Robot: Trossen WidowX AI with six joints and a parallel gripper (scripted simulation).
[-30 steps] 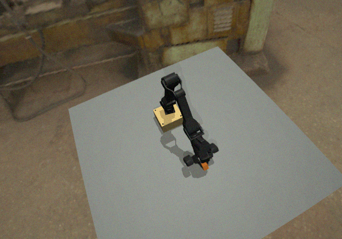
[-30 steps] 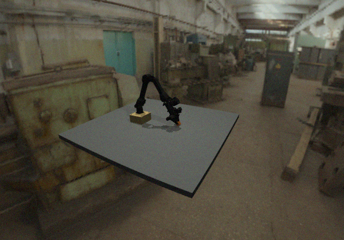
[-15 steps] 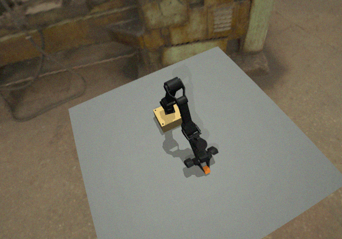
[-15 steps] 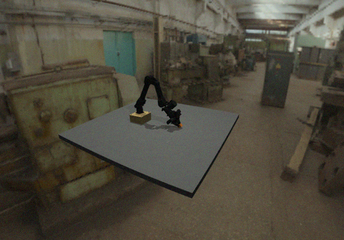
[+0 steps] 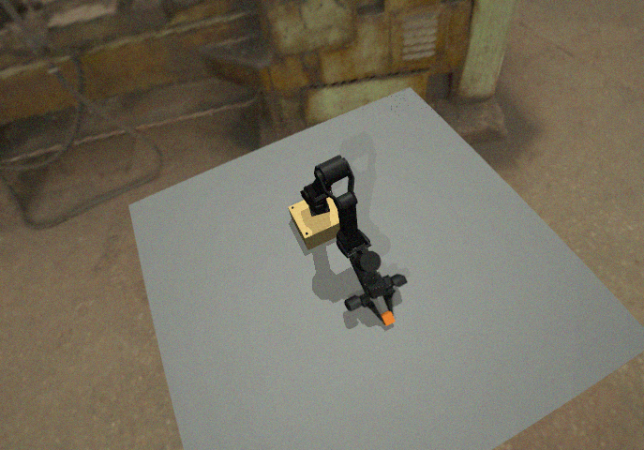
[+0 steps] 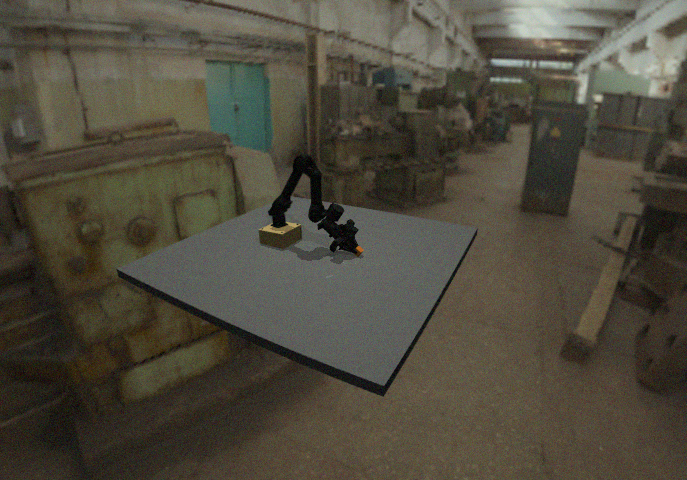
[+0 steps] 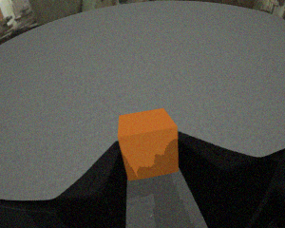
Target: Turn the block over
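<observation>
Now: the orange block 1 cm below my gripper tip.
</observation>
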